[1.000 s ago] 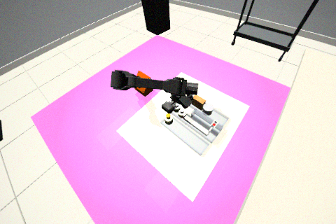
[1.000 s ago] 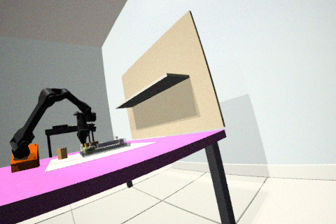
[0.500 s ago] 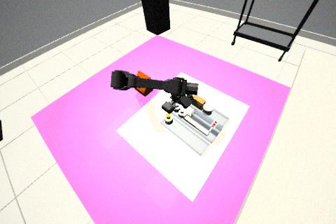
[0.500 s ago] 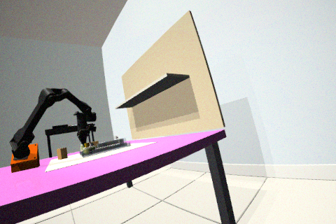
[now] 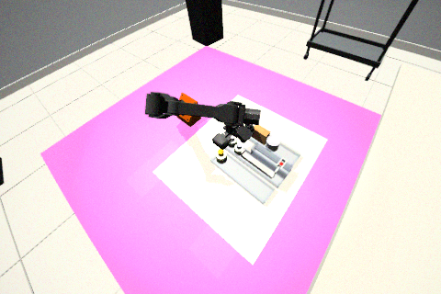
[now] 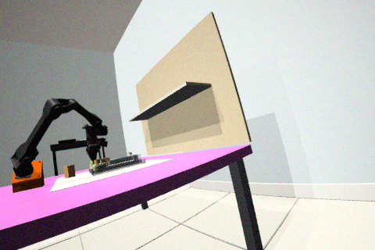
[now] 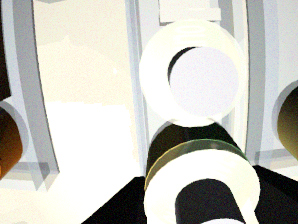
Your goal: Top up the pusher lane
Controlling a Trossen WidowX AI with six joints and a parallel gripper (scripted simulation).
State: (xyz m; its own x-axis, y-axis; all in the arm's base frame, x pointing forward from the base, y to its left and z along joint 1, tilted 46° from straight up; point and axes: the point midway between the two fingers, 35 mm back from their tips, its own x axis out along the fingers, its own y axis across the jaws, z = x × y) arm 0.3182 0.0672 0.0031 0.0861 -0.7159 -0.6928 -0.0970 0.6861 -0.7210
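Right now my gripper tip is 150 mm short of the grey lane unit, 40 mm to the right of it and 40 mm above it. The rest, counted from my gripper tip: grey cylinder: 130 mm ahead, 140 mm to the left, 30 mm below; then red puck: 220 mm ahead, 60 mm to the left, 10 mm above.
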